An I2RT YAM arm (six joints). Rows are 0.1 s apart.
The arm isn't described. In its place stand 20 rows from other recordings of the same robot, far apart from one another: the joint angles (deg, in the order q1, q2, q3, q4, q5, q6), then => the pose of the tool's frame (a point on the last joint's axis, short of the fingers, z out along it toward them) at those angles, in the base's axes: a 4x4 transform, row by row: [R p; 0 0 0 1], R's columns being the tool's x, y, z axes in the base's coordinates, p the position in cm.
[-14.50, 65.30, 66.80, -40.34, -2.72, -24.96] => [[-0.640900, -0.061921, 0.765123, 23.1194], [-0.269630, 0.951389, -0.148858, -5.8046], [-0.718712, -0.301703, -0.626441, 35.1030], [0, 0, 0, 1]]
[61.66, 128.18, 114.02, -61.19, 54.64, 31.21] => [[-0.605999, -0.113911, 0.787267, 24.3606], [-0.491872, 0.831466, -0.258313, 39.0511], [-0.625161, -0.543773, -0.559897, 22.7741], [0, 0, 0, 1]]
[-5.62, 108.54, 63.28, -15.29, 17.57, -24.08] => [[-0.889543, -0.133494, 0.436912, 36.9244], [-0.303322, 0.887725, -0.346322, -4.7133], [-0.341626, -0.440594, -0.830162, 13.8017], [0, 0, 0, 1]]
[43.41, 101.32, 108.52, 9.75, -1.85, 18.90] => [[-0.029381, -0.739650, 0.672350, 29.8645], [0.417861, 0.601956, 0.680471, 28.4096], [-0.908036, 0.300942, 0.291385, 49.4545], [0, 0, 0, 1]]
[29.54, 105.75, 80.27, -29.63, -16.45, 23.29] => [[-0.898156, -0.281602, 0.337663, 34.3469], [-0.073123, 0.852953, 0.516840, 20.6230], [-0.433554, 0.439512, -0.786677, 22.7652], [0, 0, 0, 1]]
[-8.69, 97.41, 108.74, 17.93, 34.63, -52.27] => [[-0.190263, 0.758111, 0.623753, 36.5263], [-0.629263, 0.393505, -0.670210, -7.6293], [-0.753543, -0.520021, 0.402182, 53.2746], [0, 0, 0, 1]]
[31.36, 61.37, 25.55, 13.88, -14.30, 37.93] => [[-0.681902, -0.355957, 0.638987, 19.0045], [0.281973, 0.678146, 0.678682, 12.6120], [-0.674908, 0.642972, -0.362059, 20.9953], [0, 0, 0, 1]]
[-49.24, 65.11, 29.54, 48.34, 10.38, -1.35] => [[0.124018, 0.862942, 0.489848, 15.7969], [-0.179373, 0.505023, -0.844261, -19.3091], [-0.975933, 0.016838, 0.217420, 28.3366], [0, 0, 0, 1]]
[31.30, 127.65, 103.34, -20.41, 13.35, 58.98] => [[-0.622890, 0.327001, 0.710689, 43.6993], [0.597134, 0.785637, 0.161878, 25.6077], [-0.505410, 0.525209, -0.684629, 19.9903], [0, 0, 0, 1]]
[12.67, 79.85, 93.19, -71.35, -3.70, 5.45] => [[-0.847704, -0.172500, 0.501639, 24.9306], [-0.093427, 0.979418, 0.178916, 5.8401], [-0.522178, 0.104801, -0.846373, 39.5386], [0, 0, 0, 1]]
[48.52, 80.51, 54.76, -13.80, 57.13, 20.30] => [[-0.387808, 0.167284, 0.906433, 21.7907], [-0.154368, 0.957717, -0.242793, 20.1331], [-0.908722, -0.234081, -0.345587, 26.2069], [0, 0, 0, 1]]
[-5.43, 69.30, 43.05, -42.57, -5.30, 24.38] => [[-0.820310, 0.438737, 0.366881, 21.1854], [0.490850, 0.869317, 0.057913, -1.6835], [-0.293528, 0.227590, -0.928463, 20.3856], [0, 0, 0, 1]]
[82.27, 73.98, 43.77, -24.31, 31.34, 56.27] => [[-0.730916, -0.356314, 0.582068, 5.1928], [-0.103739, 0.900983, 0.421270, 24.4899], [-0.674537, 0.247530, -0.695506, 21.0805], [0, 0, 0, 1]]
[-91.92, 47.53, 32.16, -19.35, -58.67, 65.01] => [[0.500406, 0.212183, 0.839388, 2.4699], [0.860702, -0.226874, -0.455763, -17.0848], [0.093730, 0.950530, -0.296155, 24.8462], [0, 0, 0, 1]]
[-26.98, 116.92, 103.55, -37.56, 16.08, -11.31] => [[-0.794447, 0.444325, 0.414039, 40.5425], [0.192983, 0.831086, -0.521587, -21.7461], [-0.575857, -0.334471, -0.746001, 26.6605], [0, 0, 0, 1]]
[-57.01, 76.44, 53.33, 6.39, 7.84, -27.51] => [[-0.555599, 0.727707, 0.402185, 16.5611], [0.015485, 0.492688, -0.870069, -26.4035], [-0.831306, -0.477182, -0.285006, 29.7730], [0, 0, 0, 1]]
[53.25, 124.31, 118.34, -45.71, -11.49, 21.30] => [[-0.749424, -0.629895, 0.203951, 28.5244], [-0.408653, 0.682429, 0.606048, 39.3841], [-0.520928, 0.370841, -0.768837, 28.0330], [0, 0, 0, 1]]
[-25.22, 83.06, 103.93, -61.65, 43.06, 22.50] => [[-0.247790, 0.945870, 0.209597, 23.5156], [0.425771, 0.300651, -0.853422, -13.7623], [-0.870241, -0.122229, -0.477222, 45.3589], [0, 0, 0, 1]]
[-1.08, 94.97, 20.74, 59.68, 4.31, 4.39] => [[-0.243437, 0.110483, 0.963604, 27.3086], [0.080931, 0.992340, -0.093332, -0.7824], [-0.966534, 0.055265, -0.250514, 12.9529], [0, 0, 0, 1]]
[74.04, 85.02, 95.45, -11.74, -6.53, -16.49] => [[0.273982, -0.947688, 0.163771, 8.8636], [-0.067591, 0.150892, 0.986237, 32.4653], [-0.959357, -0.281281, -0.022714, 47.7366], [0, 0, 0, 1]]
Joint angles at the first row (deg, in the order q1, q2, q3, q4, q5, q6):
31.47 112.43 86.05 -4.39 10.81 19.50
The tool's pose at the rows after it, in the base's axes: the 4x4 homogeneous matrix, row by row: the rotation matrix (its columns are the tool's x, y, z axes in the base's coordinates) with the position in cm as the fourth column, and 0 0 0 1 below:
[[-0.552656, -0.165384, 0.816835, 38.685], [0.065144, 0.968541, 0.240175, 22.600], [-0.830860, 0.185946, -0.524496, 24.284], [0, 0, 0, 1]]
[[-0.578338, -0.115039, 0.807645, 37.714], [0.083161, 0.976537, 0.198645, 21.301], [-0.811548, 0.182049, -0.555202, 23.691], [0, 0, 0, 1]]
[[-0.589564, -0.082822, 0.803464, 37.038], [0.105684, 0.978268, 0.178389, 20.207], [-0.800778, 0.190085, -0.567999, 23.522], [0, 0, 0, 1]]
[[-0.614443, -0.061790, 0.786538, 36.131], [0.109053, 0.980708, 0.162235, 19.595], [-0.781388, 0.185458, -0.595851, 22.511], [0, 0, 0, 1]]
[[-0.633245, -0.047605, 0.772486, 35.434], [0.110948, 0.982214, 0.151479, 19.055], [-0.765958, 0.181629, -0.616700, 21.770], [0, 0, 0, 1]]
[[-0.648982, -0.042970, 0.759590, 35.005], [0.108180, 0.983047, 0.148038, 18.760], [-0.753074, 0.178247, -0.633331, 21.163], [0, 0, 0, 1]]
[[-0.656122, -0.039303, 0.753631, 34.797], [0.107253, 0.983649, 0.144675, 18.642], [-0.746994, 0.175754, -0.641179, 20.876], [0, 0, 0, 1]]
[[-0.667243, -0.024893, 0.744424, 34.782], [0.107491, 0.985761, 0.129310, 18.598], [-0.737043, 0.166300, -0.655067, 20.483], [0, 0, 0, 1]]
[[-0.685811, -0.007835, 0.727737, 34.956], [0.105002, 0.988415, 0.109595, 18.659], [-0.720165, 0.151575, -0.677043, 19.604], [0, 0, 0, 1]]
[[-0.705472, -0.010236, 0.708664, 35.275], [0.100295, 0.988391, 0.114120, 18.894], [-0.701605, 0.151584, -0.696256, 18.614], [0, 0, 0, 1]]
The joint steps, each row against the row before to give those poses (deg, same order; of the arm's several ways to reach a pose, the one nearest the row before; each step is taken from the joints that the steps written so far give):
-0.18 -2.21 -3.33 -0.62 1.84 1.06
-0.70 -2.46 -3.87 -0.96 1.24 1.58
-0.79 -2.11 -2.81 -0.27 0.26 1.23
-0.09 -1.32 -3.35 -0.09 0.26 0.97
-0.18 -1.05 -2.55 -0.09 0.01 0.62
-0.09 -0.45 -1.58 -0.08 -0.27 0.26
0.00 -0.17 -0.71 -0.09 0.00 0.18
0.00 0.43 0.00 -0.79 0.52 0.44
0.00 1.41 0.26 -0.79 0.54 0.53
0.00 1.84 0.44 0.00 -0.79 0.26

